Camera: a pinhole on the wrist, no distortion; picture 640 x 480 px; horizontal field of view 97.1 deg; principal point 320.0 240.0 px. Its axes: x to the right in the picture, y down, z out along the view. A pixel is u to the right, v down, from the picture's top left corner.
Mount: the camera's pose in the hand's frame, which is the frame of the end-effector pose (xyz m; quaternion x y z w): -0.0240 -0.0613 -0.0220 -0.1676 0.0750 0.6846 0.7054
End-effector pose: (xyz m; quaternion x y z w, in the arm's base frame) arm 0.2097 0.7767 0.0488 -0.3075 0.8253 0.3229 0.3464
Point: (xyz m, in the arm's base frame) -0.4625 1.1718 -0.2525
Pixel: outside the picture
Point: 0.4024 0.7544 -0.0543
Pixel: outside the picture
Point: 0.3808 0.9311 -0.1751
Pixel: 173 141
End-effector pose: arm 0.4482 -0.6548 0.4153 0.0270 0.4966 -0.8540 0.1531
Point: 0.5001 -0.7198 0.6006
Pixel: 121 281
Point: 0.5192 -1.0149 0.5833
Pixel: 293 198
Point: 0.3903 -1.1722 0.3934
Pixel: 402 91
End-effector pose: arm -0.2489 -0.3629 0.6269 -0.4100 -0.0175 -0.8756 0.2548
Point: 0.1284 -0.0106 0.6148
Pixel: 159 465
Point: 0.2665 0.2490 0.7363
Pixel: 75 425
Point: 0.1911 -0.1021 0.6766
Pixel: 236 384
